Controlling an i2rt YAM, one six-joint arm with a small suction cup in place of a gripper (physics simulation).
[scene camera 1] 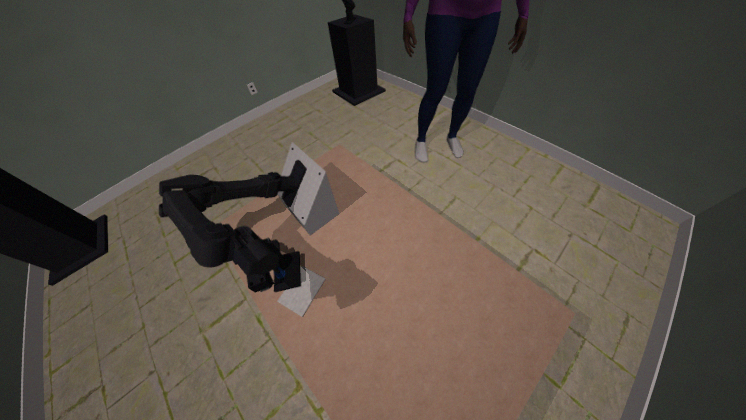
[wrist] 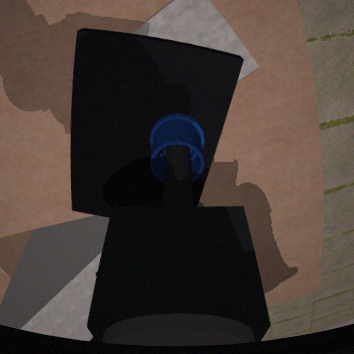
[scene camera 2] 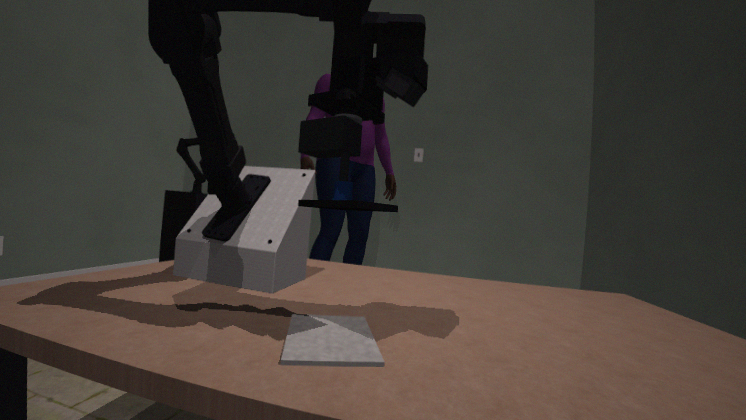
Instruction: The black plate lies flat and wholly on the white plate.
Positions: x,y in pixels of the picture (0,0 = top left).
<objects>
black plate: scene camera 1; wrist; scene camera 2 357,205
white plate: scene camera 1 298,299; wrist; scene camera 2
same spot on white plate: [wrist: 212,31] = [scene camera 2: 337,353]
same spot on black plate: [wrist: 122,83] = [scene camera 1: 291,279]
</objects>
